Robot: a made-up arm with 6 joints. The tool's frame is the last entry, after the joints. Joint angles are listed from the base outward.
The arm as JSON. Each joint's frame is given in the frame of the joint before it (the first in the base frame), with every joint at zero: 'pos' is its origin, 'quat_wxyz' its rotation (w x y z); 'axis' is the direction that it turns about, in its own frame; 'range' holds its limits. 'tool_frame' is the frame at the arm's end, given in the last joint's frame.
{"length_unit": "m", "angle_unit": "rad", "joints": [
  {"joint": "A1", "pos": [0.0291, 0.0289, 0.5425], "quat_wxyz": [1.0, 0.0, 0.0, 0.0], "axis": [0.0, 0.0, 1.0], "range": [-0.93, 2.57]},
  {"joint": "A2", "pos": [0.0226, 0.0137, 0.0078], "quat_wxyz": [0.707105, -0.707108, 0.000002, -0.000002], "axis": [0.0, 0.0, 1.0], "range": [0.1, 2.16]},
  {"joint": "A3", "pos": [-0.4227, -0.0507, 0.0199], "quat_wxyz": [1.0, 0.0, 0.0, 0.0], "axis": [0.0, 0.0, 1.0], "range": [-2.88, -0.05]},
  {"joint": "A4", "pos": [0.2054, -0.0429, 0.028], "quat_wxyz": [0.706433, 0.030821, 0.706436, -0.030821], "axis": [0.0, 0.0, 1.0], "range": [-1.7, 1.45]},
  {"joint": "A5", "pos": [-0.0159, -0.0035, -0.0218], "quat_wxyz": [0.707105, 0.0, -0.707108, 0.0], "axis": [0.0, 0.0, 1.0], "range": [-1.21, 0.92]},
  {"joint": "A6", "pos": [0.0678, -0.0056, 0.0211], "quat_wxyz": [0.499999, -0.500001, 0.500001, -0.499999], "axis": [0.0, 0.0, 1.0], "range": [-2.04, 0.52]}
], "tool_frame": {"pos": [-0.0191, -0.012, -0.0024], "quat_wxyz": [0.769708, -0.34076, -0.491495, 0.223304]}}
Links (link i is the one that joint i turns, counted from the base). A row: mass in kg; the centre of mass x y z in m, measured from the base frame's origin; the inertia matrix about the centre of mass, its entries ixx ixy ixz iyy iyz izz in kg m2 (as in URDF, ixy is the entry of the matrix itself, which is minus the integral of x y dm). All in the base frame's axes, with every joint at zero. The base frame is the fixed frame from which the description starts. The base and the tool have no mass.
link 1: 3.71; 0.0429 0.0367 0.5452; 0.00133 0 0 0.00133 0 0.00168
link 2: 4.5; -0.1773 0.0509 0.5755; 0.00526 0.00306 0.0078 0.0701 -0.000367 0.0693
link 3: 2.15; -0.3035 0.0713 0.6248; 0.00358 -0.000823 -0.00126 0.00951 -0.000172 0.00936
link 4: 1.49; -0.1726 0.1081 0.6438; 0.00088 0 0.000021 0.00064 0 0.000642
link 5: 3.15; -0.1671 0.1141 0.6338; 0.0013 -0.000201 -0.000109 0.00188 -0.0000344 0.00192
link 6: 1.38; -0.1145 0.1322 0.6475; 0.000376 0 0 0.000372 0 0.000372
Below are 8 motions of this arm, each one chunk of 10 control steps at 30 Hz.
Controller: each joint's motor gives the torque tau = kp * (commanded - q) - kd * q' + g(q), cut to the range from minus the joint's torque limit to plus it. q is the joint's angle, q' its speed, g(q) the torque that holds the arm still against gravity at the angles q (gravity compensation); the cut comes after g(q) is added. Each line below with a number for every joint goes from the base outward.
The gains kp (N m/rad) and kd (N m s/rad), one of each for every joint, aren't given. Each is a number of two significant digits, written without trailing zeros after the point. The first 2 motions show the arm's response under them.
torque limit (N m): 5.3 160 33 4.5 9.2 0.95
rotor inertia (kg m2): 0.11 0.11 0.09 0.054 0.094 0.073
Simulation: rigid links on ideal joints. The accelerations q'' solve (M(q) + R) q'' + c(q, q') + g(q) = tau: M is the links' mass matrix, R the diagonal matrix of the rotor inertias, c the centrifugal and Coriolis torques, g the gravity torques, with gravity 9.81 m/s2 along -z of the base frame. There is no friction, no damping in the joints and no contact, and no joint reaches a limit. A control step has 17 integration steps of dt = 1/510 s. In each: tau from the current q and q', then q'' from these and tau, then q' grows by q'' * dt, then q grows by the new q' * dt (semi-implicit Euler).
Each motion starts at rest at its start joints. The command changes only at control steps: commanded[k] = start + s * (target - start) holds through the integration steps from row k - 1 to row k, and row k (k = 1, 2, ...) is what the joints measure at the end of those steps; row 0 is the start. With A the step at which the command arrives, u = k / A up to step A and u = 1 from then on. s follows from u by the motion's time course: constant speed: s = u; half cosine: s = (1 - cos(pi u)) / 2; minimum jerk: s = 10 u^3 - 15 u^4 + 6 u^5; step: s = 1 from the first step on.
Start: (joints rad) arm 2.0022 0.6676 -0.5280 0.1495 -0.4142 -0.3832
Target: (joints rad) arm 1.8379 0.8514 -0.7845 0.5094 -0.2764 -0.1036
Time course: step
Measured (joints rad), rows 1 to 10:
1: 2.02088 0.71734 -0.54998 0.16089 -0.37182 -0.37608
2: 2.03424 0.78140 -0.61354 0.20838 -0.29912 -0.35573
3: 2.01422 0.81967 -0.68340 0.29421 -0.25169 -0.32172
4: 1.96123 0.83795 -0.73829 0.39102 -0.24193 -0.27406
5: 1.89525 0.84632 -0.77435 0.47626 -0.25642 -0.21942
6: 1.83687 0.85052 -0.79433 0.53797 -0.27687 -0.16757
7: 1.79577 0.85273 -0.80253 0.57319 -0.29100 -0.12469
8: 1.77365 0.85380 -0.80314 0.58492 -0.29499 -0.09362
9: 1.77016 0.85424 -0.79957 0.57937 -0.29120 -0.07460
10: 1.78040 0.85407 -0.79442 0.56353 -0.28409 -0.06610
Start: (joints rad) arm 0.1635 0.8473 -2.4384 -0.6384 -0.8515 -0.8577
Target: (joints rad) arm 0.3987 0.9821 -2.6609 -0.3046 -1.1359 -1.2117
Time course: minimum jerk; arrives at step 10
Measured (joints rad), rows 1 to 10:
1: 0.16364 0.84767 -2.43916 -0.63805 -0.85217 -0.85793
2: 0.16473 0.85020 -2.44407 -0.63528 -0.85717 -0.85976
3: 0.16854 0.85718 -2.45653 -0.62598 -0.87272 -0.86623
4: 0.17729 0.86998 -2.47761 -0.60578 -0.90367 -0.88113
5: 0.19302 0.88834 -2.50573 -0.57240 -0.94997 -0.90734
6: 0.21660 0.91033 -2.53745 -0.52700 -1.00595 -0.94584
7: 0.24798 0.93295 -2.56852 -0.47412 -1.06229 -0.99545
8: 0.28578 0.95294 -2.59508 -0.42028 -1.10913 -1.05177
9: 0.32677 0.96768 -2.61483 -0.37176 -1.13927 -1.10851
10: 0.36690 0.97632 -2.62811 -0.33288 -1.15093 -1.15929
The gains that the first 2 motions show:
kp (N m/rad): 63 1300 120 14 56 11
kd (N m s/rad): 3.5 77 8.8 0.97 2.1 0.93
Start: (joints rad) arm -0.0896 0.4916 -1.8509 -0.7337 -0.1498 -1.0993
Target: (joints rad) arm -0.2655 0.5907 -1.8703 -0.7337 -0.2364 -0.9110
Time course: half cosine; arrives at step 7
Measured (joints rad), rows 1 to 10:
1: -0.08972 0.49279 -1.85239 -0.73357 -0.15090 -1.09862
2: -0.09052 0.49768 -1.85749 -0.73290 -0.15607 -1.09515
3: -0.09318 0.50798 -1.86589 -0.73140 -0.16793 -1.08608
4: -0.09915 0.52347 -1.87498 -0.72920 -0.18630 -1.06930
5: -0.10955 0.54211 -1.88150 -0.72698 -0.20789 -1.04444
6: -0.12548 0.56073 -1.88308 -0.72591 -0.22746 -1.01336
7: -0.14844 0.57577 -1.87900 -0.72736 -0.23980 -0.97998
8: -0.17870 0.58541 -1.87156 -0.73151 -0.24306 -0.94882
9: -0.21368 0.59049 -1.86468 -0.73683 -0.24020 -0.92317
10: -0.24984 0.59264 -1.86052 -0.74125 -0.23593 -0.90450

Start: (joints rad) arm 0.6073 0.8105 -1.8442 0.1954 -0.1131 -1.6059
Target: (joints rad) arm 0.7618 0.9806 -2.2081 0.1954 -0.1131 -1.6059
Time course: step
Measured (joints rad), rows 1 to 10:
1: 0.62259 0.85812 -1.94959 0.18779 -0.10373 -1.60522
2: 0.65747 0.91738 -2.06496 0.18771 -0.10525 -1.60499
3: 0.69853 0.95321 -2.12202 0.19144 -0.11333 -1.60517
4: 0.73539 0.97154 -2.14795 0.19265 -0.11735 -1.60531
5: 0.76247 0.97965 -2.16322 0.19147 -0.11627 -1.60532
6: 0.77876 0.98217 -2.17571 0.19008 -0.11339 -1.60529
7: 0.78608 0.98200 -2.18716 0.19014 -0.11161 -1.60533
8: 0.78719 0.98085 -2.19717 0.19210 -0.11186 -1.60552
9: 0.78459 0.97967 -2.20505 0.19539 -0.11348 -1.60582
10: 0.78019 0.97886 -2.21043 0.19899 -0.11526 -1.60620

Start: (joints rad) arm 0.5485 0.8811 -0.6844 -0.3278 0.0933 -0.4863
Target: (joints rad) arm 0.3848 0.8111 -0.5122 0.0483 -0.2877 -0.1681
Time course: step
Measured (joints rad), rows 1 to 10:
1: 0.52069 0.85826 -0.65616 -0.28623 0.03782 -0.47881
2: 0.47846 0.83309 -0.60124 -0.19503 -0.10079 -0.45669
3: 0.44042 0.81974 -0.55254 -0.09880 -0.24494 -0.41928
4: 0.40852 0.81418 -0.52425 -0.01962 -0.33025 -0.36700
5: 0.38399 0.81232 -0.51348 0.03660 -0.35167 -0.30625
6: 0.36766 0.81202 -0.51191 0.07085 -0.33422 -0.24794
7: 0.35936 0.81215 -0.51302 0.08659 -0.30609 -0.19914
8: 0.35798 0.81221 -0.51372 0.08848 -0.28497 -0.16313
9: 0.36170 0.81207 -0.51343 0.08166 -0.27613 -0.14033
10: 0.36839 0.81179 -0.51265 0.07093 -0.27684 -0.12923

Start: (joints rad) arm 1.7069 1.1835 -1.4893 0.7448 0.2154 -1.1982
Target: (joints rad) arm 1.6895 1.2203 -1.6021 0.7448 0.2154 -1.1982
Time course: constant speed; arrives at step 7
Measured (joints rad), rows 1 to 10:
1: 1.70759 1.18512 -1.49297 0.74412 0.21598 -1.19820
2: 1.70795 1.18857 -1.50142 0.74287 0.21688 -1.19818
3: 1.70696 1.19307 -1.51333 0.74168 0.21743 -1.19812
4: 1.70446 1.19806 -1.52736 0.74101 0.21737 -1.19804
5: 1.70091 1.20325 -1.54261 0.74101 0.21683 -1.19798
6: 1.69690 1.20852 -1.55849 0.74157 0.21609 -1.19796
7: 1.69293 1.21381 -1.57462 0.74247 0.21545 -1.19798
8: 1.68866 1.21745 -1.58700 0.74407 0.21448 -1.19803
9: 1.68524 1.21926 -1.59455 0.74603 0.21351 -1.19813
10: 1.68361 1.22002 -1.59875 0.74767 0.21307 -1.19827

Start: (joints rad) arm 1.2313 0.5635 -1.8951 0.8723 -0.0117 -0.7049
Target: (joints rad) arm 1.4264 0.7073 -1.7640 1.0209 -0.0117 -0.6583
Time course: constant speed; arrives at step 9
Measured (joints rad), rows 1 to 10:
1: 1.23252 0.56696 -1.89739 0.87512 -0.01155 -0.70437
2: 1.23670 0.57521 -1.89786 0.88354 -0.01171 -0.70265
3: 1.24497 0.58740 -1.89278 0.89695 -0.01213 -0.69960
4: 1.25796 0.60238 -1.88153 0.91321 -0.01240 -0.69543
5: 1.27593 0.61906 -1.86539 0.93025 -0.01228 -0.69048
6: 1.29870 0.63652 -1.84634 0.94687 -0.01189 -0.68511
7: 1.32574 0.65409 -1.82634 0.96278 -0.01150 -0.67960
8: 1.35615 0.67132 -1.80689 0.97836 -0.01139 -0.67416
9: 1.38878 0.68804 -1.78889 0.99423 -0.01166 -0.66885
10: 1.42022 0.70070 -1.77063 1.00857 -0.01268 -0.66422

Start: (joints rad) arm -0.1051 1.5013 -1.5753 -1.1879 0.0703 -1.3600
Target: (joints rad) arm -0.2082 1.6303 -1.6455 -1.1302 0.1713 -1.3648
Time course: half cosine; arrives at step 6
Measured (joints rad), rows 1 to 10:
1: -0.10462 1.50349 -1.57786 -1.18755 0.07239 -1.36004
2: -0.10350 1.51236 -1.58705 -1.18524 0.08090 -1.36029
3: -0.10346 1.53039 -1.60303 -1.17856 0.09804 -1.36097
4: -0.10747 1.55583 -1.62143 -1.16626 0.12156 -1.36217
5: -0.11785 1.58355 -1.63593 -1.14956 0.14576 -1.36370
6: -0.13510 1.60694 -1.64117 -1.13217 0.16391 -1.36517
7: -0.15760 1.62220 -1.63778 -1.11863 0.17293 -1.36611
8: -0.18237 1.63026 -1.63192 -1.11191 0.17519 -1.36633
9: -0.20660 1.63364 -1.62842 -1.11220 0.17464 -1.36593
10: -0.22812 1.63440 -1.62859 -1.11775 0.17385 -1.36519

